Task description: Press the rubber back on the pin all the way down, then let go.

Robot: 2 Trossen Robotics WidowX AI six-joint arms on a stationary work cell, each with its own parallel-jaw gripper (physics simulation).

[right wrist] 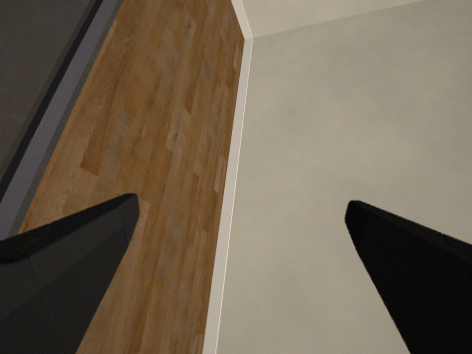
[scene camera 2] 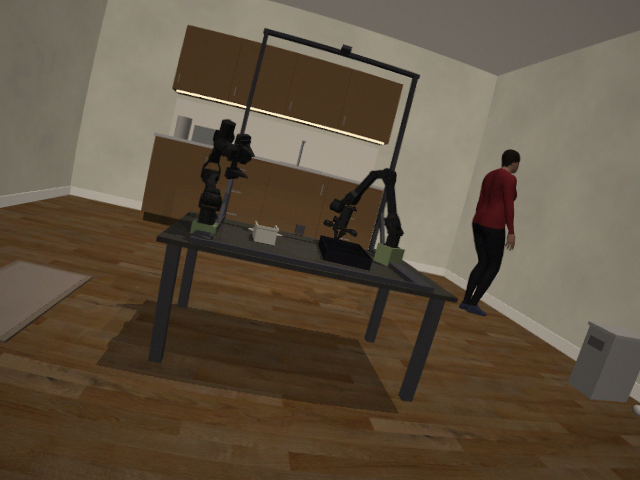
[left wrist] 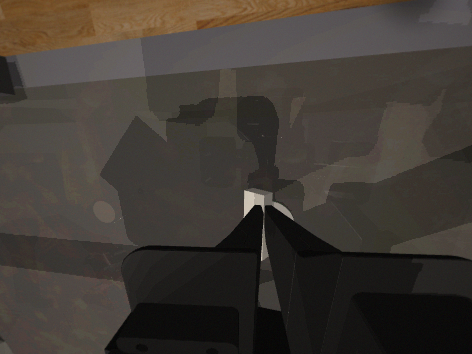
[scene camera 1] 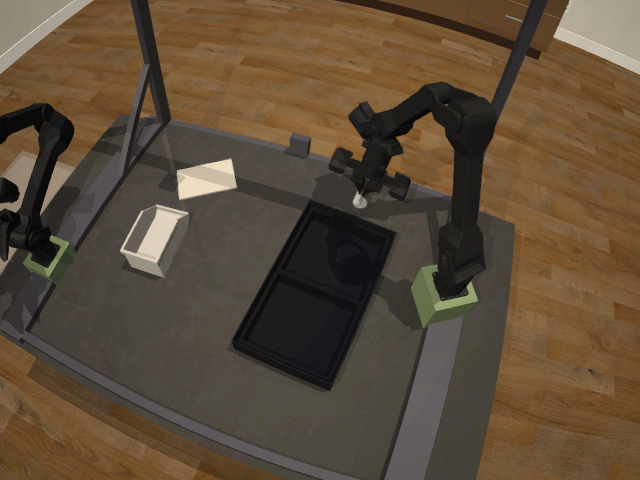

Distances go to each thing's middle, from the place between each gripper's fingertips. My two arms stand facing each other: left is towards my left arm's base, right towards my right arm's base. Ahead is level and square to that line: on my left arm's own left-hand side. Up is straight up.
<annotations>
The black two-compartment tray [scene camera 1: 302,321] is 270 mm ahead of my left hand, 80 mm to the right of it and 10 mm above it. Also, from my left hand: white open box [scene camera 1: 154,239] (460 mm to the right, 190 mm ahead, 20 mm above).
My right gripper is now 250 mm past the white open box, 190 mm to the right of it and 280 mm above it. From my right hand the other things lie so: black two-compartment tray (160 mm behind, 570 mm to the left, 290 mm below).
</annotations>
